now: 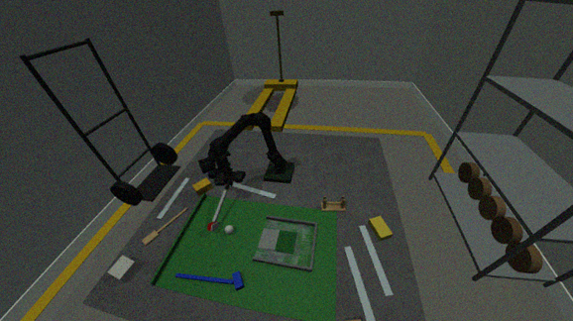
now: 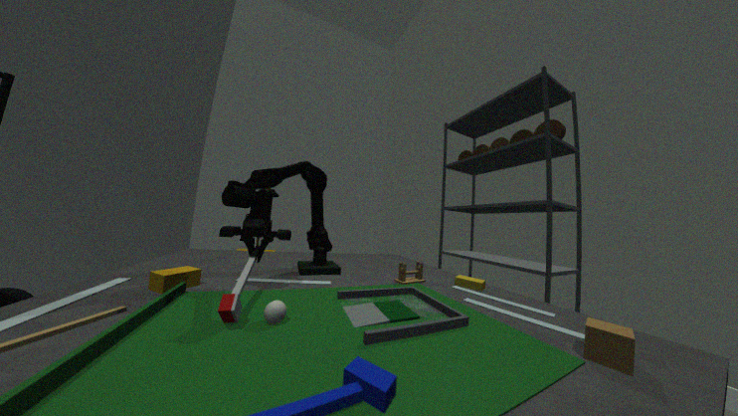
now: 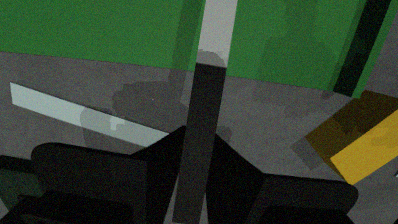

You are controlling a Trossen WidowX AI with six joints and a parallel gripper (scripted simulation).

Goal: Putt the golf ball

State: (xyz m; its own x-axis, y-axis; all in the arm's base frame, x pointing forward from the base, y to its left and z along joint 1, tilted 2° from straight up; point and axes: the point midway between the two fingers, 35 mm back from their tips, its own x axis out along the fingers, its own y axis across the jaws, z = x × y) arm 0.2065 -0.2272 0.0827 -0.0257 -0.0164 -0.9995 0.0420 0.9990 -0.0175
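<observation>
My gripper tip is 120 mm short of the red putter. The rest, counted from my gripper tip: white golf ball 230 mm ahead, 70 mm to the left, 50 mm below; then dark green rail 270 mm ahead, 160 mm to the right, 60 mm below; then yellow block 190 mm to the right, 50 mm below, 10 mm behind.
</observation>
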